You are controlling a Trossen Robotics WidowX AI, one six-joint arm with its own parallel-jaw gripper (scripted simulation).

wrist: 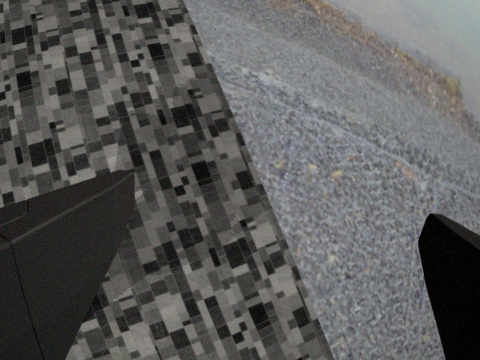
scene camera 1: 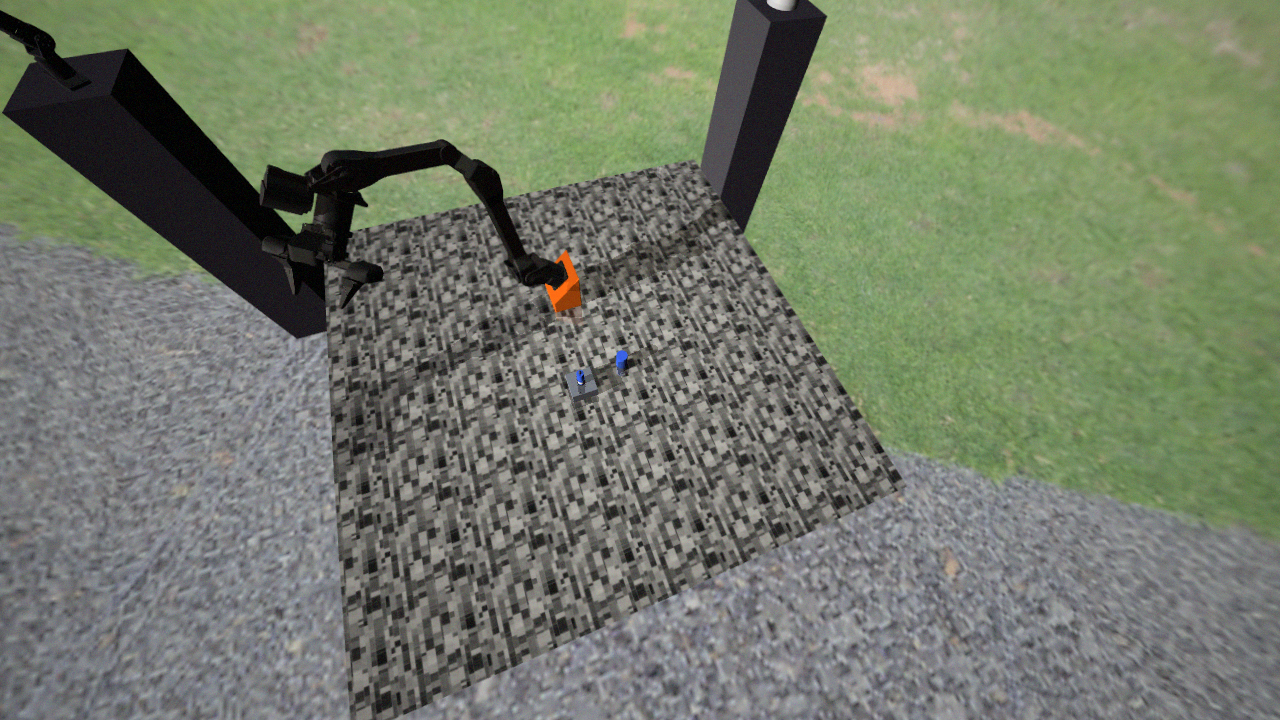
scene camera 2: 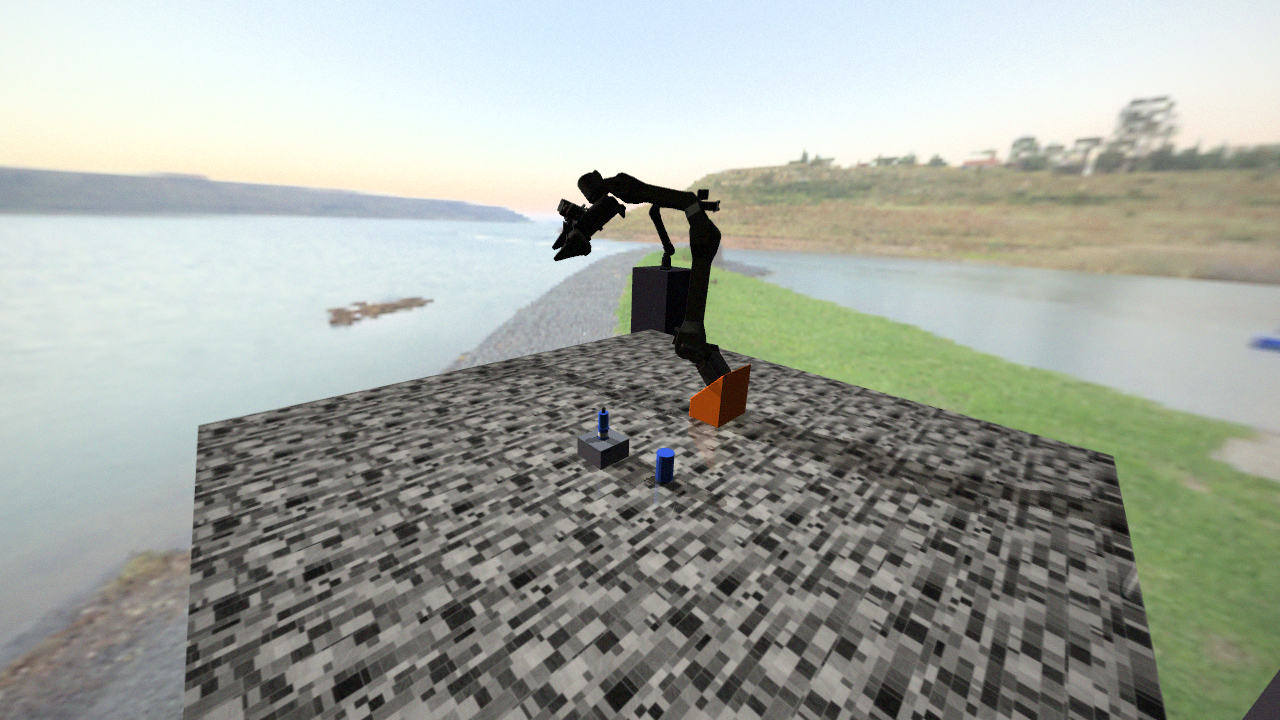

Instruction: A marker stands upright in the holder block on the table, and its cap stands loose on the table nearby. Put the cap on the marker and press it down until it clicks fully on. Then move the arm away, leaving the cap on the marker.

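My gripper [scene camera 1: 318, 301], [wrist: 284, 210], [scene camera 2: 553, 254]: open, holds nothing.
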